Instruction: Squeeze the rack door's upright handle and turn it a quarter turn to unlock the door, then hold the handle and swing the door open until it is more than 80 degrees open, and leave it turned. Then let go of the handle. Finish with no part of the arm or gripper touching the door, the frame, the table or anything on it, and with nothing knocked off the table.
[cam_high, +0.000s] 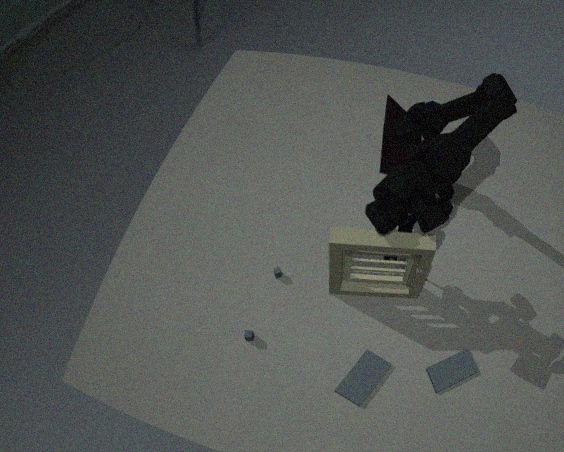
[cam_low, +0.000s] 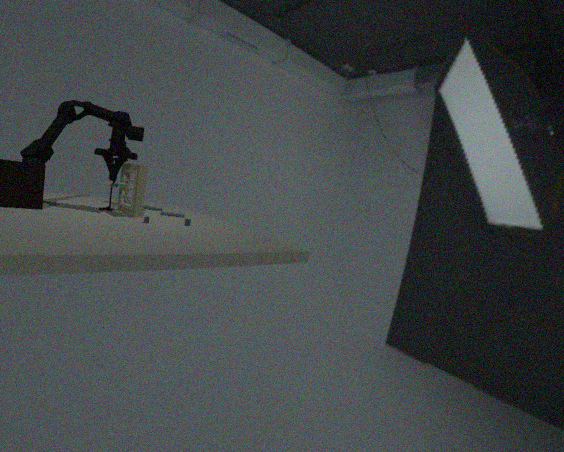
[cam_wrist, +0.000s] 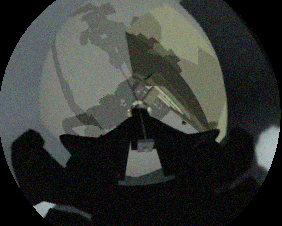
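The dark upright handle is 3 cm below my gripper tip.
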